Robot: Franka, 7 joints.
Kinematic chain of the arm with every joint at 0, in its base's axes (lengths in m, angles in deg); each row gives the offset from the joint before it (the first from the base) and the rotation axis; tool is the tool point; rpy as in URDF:
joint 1: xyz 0 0 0.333 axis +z
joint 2: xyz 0 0 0 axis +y
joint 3: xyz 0 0 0.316 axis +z
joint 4: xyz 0.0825 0 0 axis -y
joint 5: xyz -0.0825 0 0.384 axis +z
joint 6: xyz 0 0 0 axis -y
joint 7: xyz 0.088 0 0 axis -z
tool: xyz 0 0 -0.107 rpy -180 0 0
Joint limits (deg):
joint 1: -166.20..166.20
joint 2: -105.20..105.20
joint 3: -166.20..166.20
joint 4: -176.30..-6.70
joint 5: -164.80..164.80
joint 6: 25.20..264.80
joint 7: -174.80..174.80
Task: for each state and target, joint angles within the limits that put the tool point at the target. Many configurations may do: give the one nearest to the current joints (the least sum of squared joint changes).
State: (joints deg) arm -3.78 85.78 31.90 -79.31 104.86 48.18 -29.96
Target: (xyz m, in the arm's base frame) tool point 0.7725 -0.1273 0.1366
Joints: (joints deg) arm -26.17 84.81 24.32 -48.53 121.78 84.41 -29.96
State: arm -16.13 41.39 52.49 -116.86 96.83 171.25 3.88
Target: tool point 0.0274 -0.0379 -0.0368
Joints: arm -22.53 68.09 10.18 -155.08 101.29 180.61 3.88
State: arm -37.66 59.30 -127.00 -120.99 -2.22 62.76 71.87
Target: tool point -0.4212 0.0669 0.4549
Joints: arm -56.49 17.44 -133.67 -124.24 -4.12 83.13 71.87
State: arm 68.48 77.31 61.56 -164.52 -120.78 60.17 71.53
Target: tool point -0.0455 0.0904 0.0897
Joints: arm 61.84 64.44 50.16 -176.30 -103.04 47.49 71.53
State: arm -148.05 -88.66 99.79 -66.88 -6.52 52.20 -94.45
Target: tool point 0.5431 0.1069 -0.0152
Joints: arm -127.70 -102.72 123.89 -56.86 1.10 53.58 -94.45
